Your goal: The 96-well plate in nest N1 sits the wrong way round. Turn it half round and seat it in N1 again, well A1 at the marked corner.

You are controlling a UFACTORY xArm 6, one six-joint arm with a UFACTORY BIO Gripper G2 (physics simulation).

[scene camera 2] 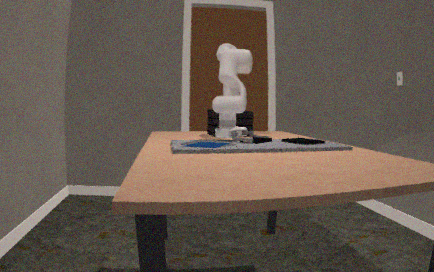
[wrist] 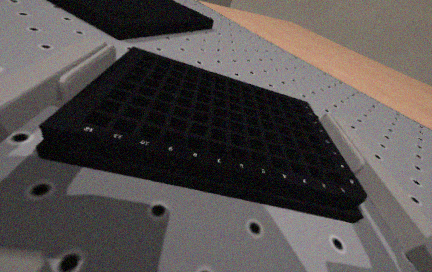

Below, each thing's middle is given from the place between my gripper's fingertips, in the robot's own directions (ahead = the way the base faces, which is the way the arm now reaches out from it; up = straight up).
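I see the black 96-well plate [wrist: 147, 116] 10 mm to the right of my hand and 20 mm behind it.
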